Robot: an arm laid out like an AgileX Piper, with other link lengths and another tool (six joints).
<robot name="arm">
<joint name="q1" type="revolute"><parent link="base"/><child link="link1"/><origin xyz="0 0 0.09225"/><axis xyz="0 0 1"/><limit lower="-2.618" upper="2.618"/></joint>
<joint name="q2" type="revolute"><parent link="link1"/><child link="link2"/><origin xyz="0 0 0" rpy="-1.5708 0 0"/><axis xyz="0 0 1"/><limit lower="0" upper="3.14"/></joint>
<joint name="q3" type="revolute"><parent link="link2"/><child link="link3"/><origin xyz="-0.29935 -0.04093 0"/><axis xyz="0 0 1"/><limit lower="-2.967" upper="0"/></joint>
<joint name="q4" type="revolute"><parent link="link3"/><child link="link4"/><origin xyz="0.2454 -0.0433 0" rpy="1.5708 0 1.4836"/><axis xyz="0 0 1"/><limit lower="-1.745" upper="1.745"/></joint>
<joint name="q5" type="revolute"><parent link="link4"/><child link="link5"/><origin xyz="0 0 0" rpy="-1.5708 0 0"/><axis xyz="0 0 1"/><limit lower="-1.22" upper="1.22"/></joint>
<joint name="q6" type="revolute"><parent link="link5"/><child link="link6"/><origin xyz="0 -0.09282 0" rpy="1.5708 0 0"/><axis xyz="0 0 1"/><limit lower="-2.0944" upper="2.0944"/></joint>
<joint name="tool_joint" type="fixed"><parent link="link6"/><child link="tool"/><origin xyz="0.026 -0.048 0.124" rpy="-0.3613 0 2.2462"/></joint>
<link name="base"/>
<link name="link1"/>
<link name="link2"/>
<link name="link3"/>
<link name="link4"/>
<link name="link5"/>
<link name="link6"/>
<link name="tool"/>
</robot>
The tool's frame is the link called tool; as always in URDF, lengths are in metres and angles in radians.
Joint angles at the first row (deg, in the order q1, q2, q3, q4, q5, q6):
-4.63 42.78 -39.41 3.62 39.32 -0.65
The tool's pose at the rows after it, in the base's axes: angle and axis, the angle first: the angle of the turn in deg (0 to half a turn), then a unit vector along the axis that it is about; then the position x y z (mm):
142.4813 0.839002 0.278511 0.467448 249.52 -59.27 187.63
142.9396 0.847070 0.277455 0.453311 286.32 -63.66 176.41
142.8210 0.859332 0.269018 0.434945 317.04 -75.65 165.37
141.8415 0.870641 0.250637 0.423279 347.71 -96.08 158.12
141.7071 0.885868 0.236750 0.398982 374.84 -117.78 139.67
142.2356 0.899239 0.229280 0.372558 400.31 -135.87 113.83
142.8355 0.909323 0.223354 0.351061 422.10 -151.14 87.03
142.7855 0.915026 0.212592 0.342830 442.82 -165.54 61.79
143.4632 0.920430 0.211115 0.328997 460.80 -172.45 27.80
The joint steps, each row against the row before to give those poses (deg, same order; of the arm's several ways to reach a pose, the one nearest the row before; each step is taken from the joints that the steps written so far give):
-0.01 10.76 -2.29 -0.05 -6.40 1.24
-0.14 9.28 -3.14 0.00 -4.44 0.30
-1.59 8.19 -4.02 0.00 -2.31 0.06
-2.64 7.58 -5.00 0.00 -1.95 0.00
-2.51 8.19 -5.16 0.00 -0.70 0.00
-1.72 8.37 -5.23 0.00 -0.28 0.00
-1.27 7.49 -4.86 0.06 -0.24 0.00
-1.05 6.55 -4.02 0.03 -1.87 0.35
-0.19 6.94 -3.78 -0.05 -1.51 0.34

